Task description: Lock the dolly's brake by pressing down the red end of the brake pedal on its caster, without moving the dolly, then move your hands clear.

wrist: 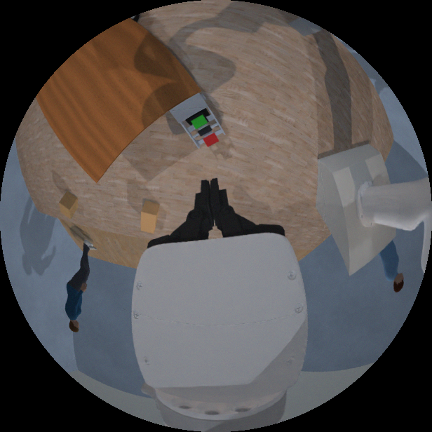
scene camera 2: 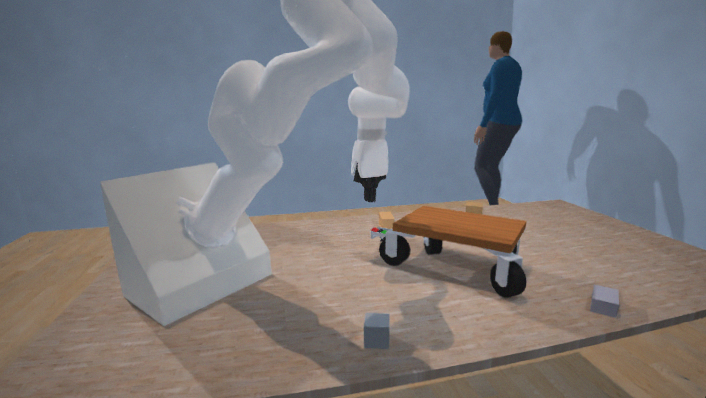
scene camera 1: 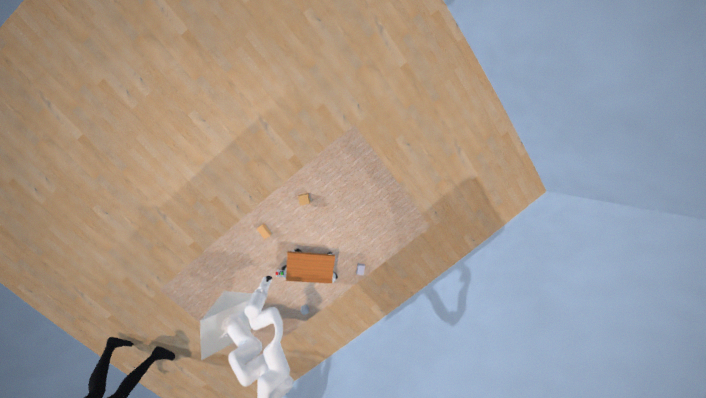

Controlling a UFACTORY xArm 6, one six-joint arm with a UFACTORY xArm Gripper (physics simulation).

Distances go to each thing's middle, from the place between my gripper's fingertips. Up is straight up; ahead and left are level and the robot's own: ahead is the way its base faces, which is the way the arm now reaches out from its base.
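My hand is 40 mm short of the caster (scene camera 2: 391, 237), 80 mm to the left of it and 110 mm above it. Going by their middles, the caster is the nearest to my hand of the things named here. The dolly (scene camera 2: 497, 235) sits 160 mm ahead of my hand, 180 mm to the right of it and 100 mm below it. And there is the lilac block (scene camera 2: 605, 300), which I find 360 mm ahead of my hand, 480 mm to the right and 150 mm below; going by their middles, it is the farthest from my hand of the things named here.
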